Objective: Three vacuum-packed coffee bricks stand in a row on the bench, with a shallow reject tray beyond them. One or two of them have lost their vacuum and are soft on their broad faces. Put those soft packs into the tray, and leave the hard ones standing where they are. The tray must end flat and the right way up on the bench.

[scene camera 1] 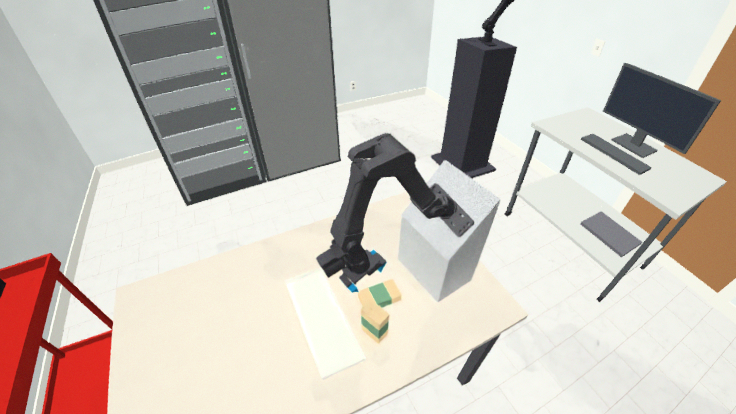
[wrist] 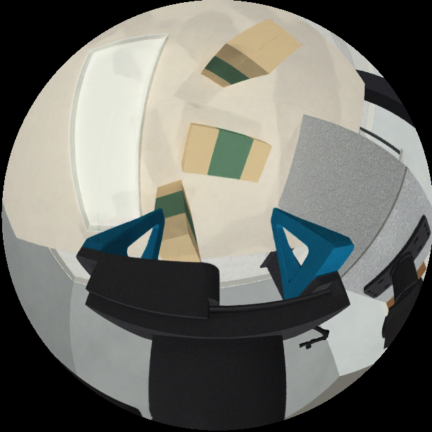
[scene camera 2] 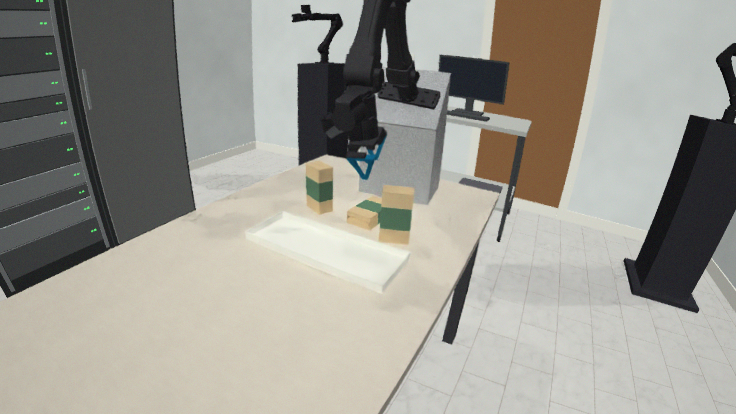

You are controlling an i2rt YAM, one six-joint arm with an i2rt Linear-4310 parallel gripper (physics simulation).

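Where they show: gripper, fingertip midpoint: (scene camera 1: 368, 281) (scene camera 2: 370, 169); arm's base, link origin: (scene camera 1: 447, 209) (scene camera 2: 408, 95).
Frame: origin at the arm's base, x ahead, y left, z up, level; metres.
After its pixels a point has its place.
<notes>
One coffee pack (scene camera 1: 379, 294) {z -0.297, x 0.253, y 0.025 m} (scene camera 2: 362, 217) {z -0.302, x 0.319, y 0.031 m} (wrist: 230, 154), tan with a green band, lies flat on its broad face between the other two. An upright pack (scene camera 1: 374, 324) {z -0.221, x 0.336, y 0.159 m} (scene camera 2: 396, 216) {z -0.256, x 0.343, y 0.143 m} (wrist: 272, 45) stands at the right in scene camera 2. Another upright pack (scene camera 2: 319, 188) {z -0.250, x 0.323, y -0.113 m} (wrist: 171, 204) stands at the left there; it is hidden behind the gripper in scene camera 1. The white tray (scene camera 1: 324, 329) {z -0.331, x 0.475, y 0.054 m} (scene camera 2: 329, 251) {z -0.331, x 0.472, y 0.032 m} (wrist: 110, 125) lies flat, right way up and empty, beside the packs. My gripper (scene camera 1: 366, 277) {z -0.167, x 0.300, y 0.038 m} (scene camera 2: 367, 165) {z -0.167, x 0.300, y 0.038 m} (wrist: 217, 213) is open and empty, above the packs. Softness cannot be seen.
The grey block (scene camera 1: 442, 247) {z -0.071, x 0.063, y 0.082 m} (scene camera 2: 406, 154) {z -0.177, x 0.078, y 0.041 m} (wrist: 340, 170) carrying the arm's base stands on the bench (scene camera 1: 205, 329) {z -0.334, x 0.869, y -0.111 m} (scene camera 2: 205, 319) {z -0.334, x 0.809, y -0.020 m} behind the fallen pack, opposite the tray. A bench edge runs beyond the right-hand pack in scene camera 2. A red shelf unit (scene camera 1: 30, 288) stands past the bench's left end.
</notes>
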